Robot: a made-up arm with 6 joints.
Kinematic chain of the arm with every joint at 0, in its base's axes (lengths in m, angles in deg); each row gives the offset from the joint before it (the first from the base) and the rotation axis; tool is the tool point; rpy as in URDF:
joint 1: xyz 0 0 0.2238 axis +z
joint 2: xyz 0 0 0 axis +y
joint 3: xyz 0.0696 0 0.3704 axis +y
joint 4: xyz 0.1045 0 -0.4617 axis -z
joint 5: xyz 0 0 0 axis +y
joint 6: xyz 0.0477 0 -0.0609 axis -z
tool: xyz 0 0 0 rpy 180 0 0
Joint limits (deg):
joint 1: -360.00..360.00
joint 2: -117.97..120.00
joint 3: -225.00..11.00
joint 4: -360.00..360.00
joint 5: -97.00..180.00
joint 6: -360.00..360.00
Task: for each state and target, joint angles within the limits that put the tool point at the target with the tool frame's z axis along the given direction. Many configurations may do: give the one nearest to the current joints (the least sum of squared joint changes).
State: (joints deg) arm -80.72 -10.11 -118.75 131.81 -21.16 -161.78
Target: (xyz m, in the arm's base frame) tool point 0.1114 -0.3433 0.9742 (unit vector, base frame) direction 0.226 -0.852 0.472
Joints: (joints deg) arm -67.44 -8.95 -122.41 152.08 -14.61 -161.78
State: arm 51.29 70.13 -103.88 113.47 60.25 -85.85
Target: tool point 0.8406 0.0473 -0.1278 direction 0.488 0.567 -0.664
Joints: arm 3.61 90.11 -138.16 74.90 33.65 -85.85
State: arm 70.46 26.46 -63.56 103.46 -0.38 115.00
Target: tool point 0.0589 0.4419 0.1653 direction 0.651 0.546 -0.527
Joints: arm 91.28 14.66 -33.00 62.95 -48.12 115.00
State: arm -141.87 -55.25 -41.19 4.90 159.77 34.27
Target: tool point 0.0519 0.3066 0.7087 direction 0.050 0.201 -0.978
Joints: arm -96.08 -88.31 -75.70 21.49 175.55 34.27
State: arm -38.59 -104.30 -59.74 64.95 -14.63 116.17
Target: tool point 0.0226 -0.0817 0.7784 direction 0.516 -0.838 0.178
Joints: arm -67.32 -70.61 -47.88 26.46 20.08 116.17
